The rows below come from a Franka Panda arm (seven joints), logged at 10 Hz.
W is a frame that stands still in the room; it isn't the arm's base.
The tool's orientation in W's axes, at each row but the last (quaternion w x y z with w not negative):
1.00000 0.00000 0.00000 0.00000
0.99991 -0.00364 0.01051 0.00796
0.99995 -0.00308 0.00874 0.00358
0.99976 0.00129 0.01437 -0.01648
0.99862 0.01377 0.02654 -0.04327
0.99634 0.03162 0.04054 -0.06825
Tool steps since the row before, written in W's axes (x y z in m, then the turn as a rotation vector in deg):
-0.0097 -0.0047 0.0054 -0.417 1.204 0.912
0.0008 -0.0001 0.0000 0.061 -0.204 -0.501
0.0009 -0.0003 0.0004 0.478 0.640 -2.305
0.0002 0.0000 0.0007 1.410 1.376 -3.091
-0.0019 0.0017 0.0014 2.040 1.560 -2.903
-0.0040 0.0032 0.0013 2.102 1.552 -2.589
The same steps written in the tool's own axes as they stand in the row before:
-0.0097 -0.0047 0.0054 -0.417 1.204 0.912
0.0008 -0.0001 0.0000 0.068 -0.201 -0.501
0.0009 -0.0003 0.0004 0.523 0.651 -2.292
0.0002 0.0000 0.0007 1.452 1.415 -3.053
-0.0021 0.0016 0.0012 2.053 1.658 -2.839
-0.0045 0.0027 0.0008 2.089 1.677 -2.521

